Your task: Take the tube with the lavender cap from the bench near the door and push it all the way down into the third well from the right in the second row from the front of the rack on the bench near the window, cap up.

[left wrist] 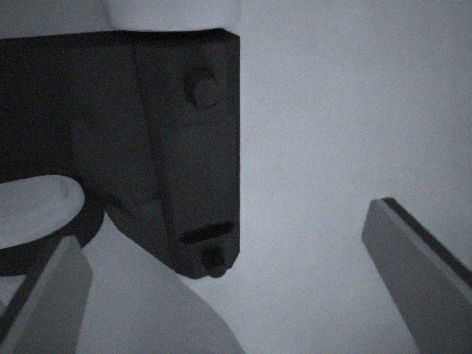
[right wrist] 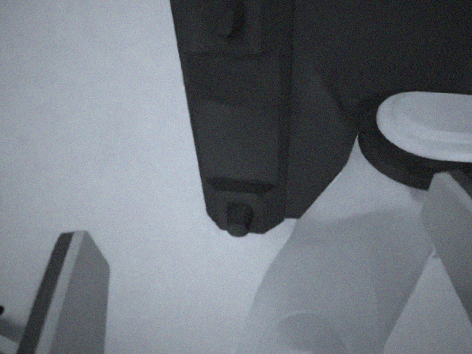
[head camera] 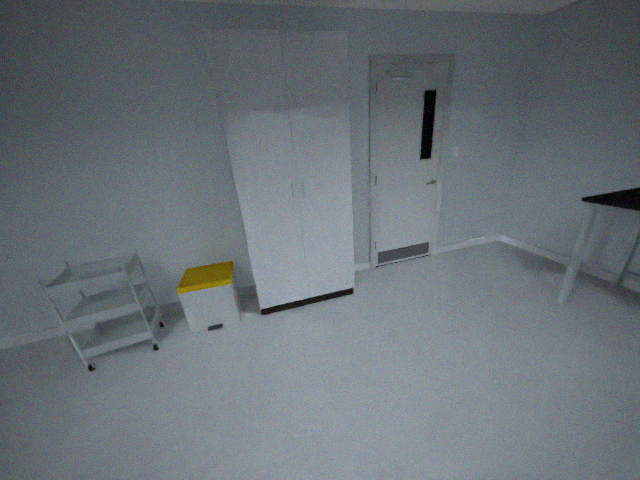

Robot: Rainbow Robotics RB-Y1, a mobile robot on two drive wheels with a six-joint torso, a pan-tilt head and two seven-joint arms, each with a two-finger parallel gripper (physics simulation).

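Frame: origin at the robot's base, x right, y ahead, z up, level; centimetres.
Seen in the pictures: left gripper, fingertip midpoint: (left wrist: 229, 236); right gripper, fingertip midpoint: (right wrist: 264, 222).
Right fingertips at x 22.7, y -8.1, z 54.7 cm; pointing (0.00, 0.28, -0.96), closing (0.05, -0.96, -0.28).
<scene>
A point is followed by its place in that frame.
The lavender-capped tube and the rack do not show in any view. At the right edge of the head camera view, part of a bench (head camera: 617, 199) {z 91.5, x 205.2, y 159.5 cm} with a black top and pale legs shows, to the right of the door (head camera: 403, 206) {z 69.5, x 89.3, y 261.7 cm}; no objects can be made out on the part in view. My left gripper (left wrist: 229, 236) {z 54.7, x -23.0, y -8.2 cm} is open, its two fingers wide apart with floor and the robot's own dark base between them. My right gripper (right wrist: 264, 222) {z 54.7, x 22.7, y -8.1 cm} is open, its fingers also wide apart with nothing held between them.
A tall white cabinet (head camera: 294, 180) {z 119.2, x -21.0, y 184.2 cm} stands against the wall left of the door. Left of it are a white bin with a yellow lid (head camera: 206, 275) {z 45.1, x -106.1, y 179.1 cm} and a three-shelf wheeled cart (head camera: 118, 338) {z 13.4, x -170.3, y 144.4 cm}. Pale floor (head camera: 361, 387) {z 0.1, x 14.9, y 99.0 cm} stretches in front of them.
</scene>
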